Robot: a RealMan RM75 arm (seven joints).
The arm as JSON. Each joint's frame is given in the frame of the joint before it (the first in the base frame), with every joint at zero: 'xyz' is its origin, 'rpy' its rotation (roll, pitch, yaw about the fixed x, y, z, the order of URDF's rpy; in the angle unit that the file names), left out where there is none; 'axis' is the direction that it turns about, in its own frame. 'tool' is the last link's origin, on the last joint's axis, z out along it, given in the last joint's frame.
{
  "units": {
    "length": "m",
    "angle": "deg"
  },
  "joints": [
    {
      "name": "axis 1",
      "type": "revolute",
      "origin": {
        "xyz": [
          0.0,
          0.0,
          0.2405
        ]
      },
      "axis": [
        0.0,
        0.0,
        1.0
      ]
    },
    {
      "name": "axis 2",
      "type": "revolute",
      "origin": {
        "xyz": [
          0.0,
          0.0,
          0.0
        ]
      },
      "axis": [
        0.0,
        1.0,
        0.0
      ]
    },
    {
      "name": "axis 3",
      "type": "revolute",
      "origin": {
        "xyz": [
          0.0,
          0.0,
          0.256
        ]
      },
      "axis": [
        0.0,
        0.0,
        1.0
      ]
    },
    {
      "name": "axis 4",
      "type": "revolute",
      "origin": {
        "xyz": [
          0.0,
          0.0,
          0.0
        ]
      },
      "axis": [
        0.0,
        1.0,
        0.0
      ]
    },
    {
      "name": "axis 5",
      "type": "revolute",
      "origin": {
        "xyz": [
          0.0,
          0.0,
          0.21
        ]
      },
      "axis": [
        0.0,
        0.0,
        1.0
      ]
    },
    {
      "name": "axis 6",
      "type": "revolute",
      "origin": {
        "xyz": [
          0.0,
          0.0,
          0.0
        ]
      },
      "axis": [
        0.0,
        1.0,
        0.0
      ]
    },
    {
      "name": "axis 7",
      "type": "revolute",
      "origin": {
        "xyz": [
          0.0,
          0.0,
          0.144
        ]
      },
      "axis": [
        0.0,
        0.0,
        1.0
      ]
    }
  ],
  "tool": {
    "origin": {
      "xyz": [
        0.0,
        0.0,
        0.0
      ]
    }
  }
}
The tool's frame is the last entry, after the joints.
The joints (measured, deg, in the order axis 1, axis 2, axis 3, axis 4, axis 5, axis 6, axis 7), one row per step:
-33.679, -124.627, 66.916, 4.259, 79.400, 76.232, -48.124
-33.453, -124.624, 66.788, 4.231, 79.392, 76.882, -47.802
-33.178, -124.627, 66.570, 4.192, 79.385, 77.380, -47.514
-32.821, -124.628, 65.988, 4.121, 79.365, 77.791, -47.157
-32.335, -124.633, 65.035, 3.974, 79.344, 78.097, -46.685
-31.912, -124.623, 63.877, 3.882, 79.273, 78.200, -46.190
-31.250, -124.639, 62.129, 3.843, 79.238, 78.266, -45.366
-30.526, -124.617, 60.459, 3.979, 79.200, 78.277, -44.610
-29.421, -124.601, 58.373, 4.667, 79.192, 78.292, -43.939
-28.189, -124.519, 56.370, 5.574, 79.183, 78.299, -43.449
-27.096, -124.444, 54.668, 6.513, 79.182, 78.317, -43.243
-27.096, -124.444, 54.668, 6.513, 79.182, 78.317, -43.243
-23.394, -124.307, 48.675, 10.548, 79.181, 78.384, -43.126
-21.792, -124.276, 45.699, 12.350, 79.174, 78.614, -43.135
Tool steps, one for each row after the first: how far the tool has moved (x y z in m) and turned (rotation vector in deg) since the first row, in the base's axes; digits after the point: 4 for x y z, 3 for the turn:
0.0002, -0.0015, 0.0008, 0.090, -0.502, -0.252
-0.0001, -0.0029, 0.0014, 0.255, -0.933, -0.293
-0.0009, -0.0038, 0.0025, 0.729, -1.436, -0.027
-0.0025, -0.0046, 0.0039, 1.509, -1.979, 0.599
-0.0043, -0.0042, 0.0056, 2.575, -2.430, 1.347
-0.0070, -0.0036, 0.0081, 4.255, -2.960, 2.380
-0.0102, -0.0027, 0.0110, 6.001, -3.343, 3.391
-0.0148, -0.0009, 0.0159, 8.364, -3.771, 4.669
-0.0204, 0.0007, 0.0218, 10.772, -4.042, 6.015
-0.0256, 0.0022, 0.0275, 12.828, -4.254, 7.235
-0.0256, 0.0022, 0.0275, 12.828, -4.254, 7.235
-0.0445, 0.0075, 0.0509, 20.236, -4.692, 11.361
-0.0537, 0.0087, 0.0630, 23.746, -4.913, 13.277

